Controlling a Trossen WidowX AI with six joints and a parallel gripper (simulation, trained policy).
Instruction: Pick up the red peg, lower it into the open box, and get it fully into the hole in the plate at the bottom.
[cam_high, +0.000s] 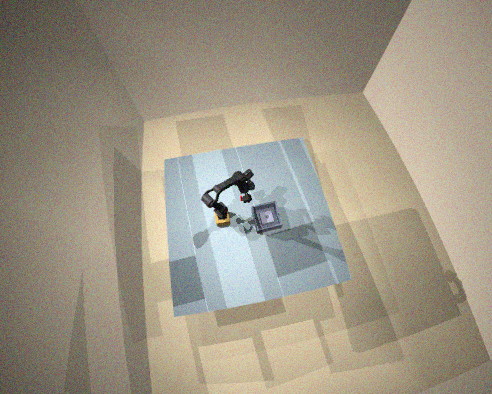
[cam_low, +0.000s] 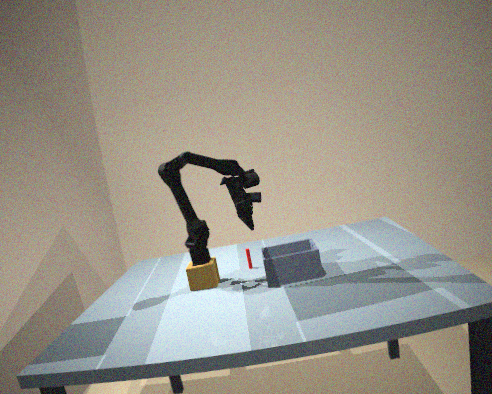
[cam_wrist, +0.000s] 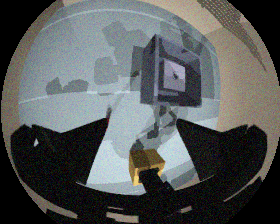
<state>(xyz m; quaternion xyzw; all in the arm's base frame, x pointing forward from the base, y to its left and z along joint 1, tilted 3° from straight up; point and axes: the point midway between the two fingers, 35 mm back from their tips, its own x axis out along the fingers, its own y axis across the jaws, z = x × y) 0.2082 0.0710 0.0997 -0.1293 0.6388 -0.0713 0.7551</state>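
My gripper tip is now 130 mm above the red peg, 60 mm to the right of it and 40 mm past it. Round my gripper tip: dark grey box 140 mm to the right, 140 mm below, 110 mm ahead; pale plate 140 mm to the right, 120 mm below, 110 mm ahead.
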